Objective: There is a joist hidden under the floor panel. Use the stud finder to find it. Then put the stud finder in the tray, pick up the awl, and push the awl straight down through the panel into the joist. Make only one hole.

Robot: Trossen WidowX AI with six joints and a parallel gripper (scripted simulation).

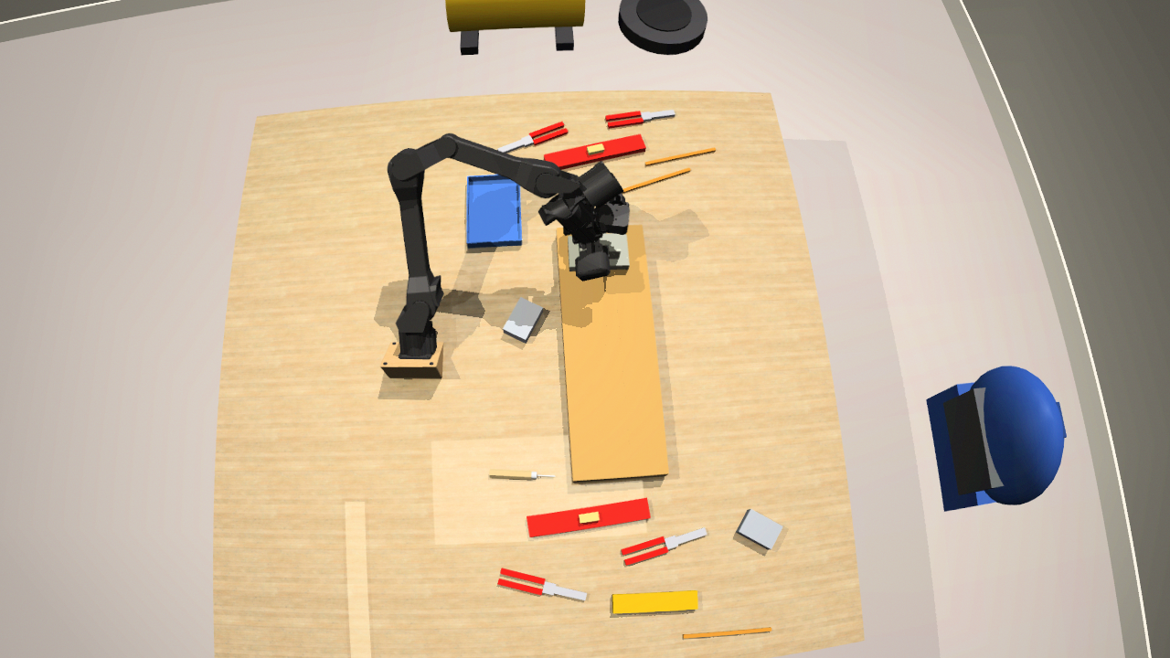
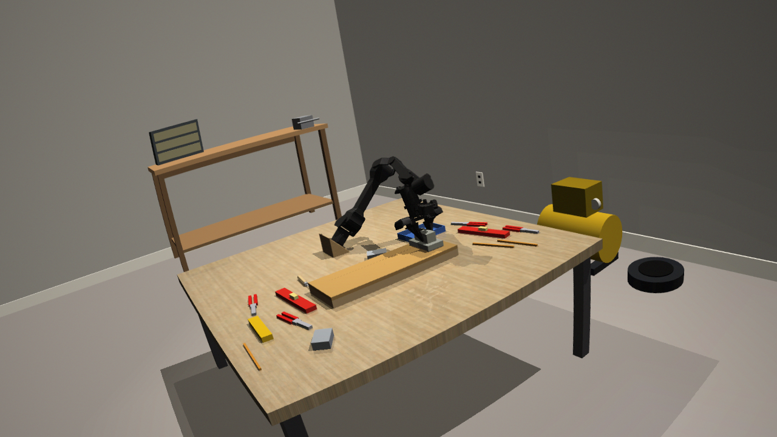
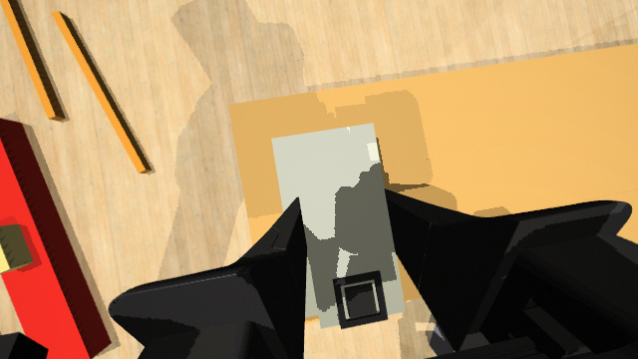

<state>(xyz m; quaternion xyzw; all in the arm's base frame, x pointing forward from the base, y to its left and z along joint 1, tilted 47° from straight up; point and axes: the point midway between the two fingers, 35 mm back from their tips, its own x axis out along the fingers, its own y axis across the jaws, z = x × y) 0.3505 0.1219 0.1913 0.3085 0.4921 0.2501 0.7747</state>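
Now: the stud finder 3 cm behind my gripper tip and 2 cm above it. From my gripper tip the other things lie so: yellow block: 11 cm ahead, 69 cm to the right, 6 cm below; then awl: 14 cm behind, 45 cm to the right, 6 cm below; then blue tray: 24 cm behind, 11 cm to the left, 5 cm below.
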